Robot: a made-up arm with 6 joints. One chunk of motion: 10 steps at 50 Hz.
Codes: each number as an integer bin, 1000 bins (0 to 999) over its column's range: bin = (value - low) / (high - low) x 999, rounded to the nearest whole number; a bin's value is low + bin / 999 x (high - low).
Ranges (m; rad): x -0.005..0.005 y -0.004..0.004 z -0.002..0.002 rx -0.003..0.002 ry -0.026..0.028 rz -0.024..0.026
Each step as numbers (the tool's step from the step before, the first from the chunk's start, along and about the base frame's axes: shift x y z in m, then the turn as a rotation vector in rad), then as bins.
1 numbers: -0.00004 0.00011 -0.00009 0.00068 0.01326 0.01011
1 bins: 496 513 477 735 726 682
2 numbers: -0.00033 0.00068 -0.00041 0.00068 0.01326 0.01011
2 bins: 467 584 397 735 726 682
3 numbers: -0.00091 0.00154 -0.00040 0.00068 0.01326 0.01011
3 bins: 409 692 400 735 726 682
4 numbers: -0.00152 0.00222 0.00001 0.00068 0.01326 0.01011
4 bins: 348 777 502 735 726 682
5 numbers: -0.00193 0.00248 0.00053 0.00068 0.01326 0.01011
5 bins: 307 809 632 735 726 682
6 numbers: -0.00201 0.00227 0.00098 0.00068 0.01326 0.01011
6 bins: 299 783 744 735 726 682
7 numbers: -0.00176 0.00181 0.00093 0.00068 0.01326 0.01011
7 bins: 324 726 732 735 726 682
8 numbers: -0.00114 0.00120 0.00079 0.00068 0.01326 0.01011
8 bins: 386 649 697 735 726 682
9 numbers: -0.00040 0.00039 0.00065 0.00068 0.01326 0.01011
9 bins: 460 548 662 735 726 682
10 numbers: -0.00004 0.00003 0.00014 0.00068 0.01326 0.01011
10 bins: 496 503 534 735 726 682
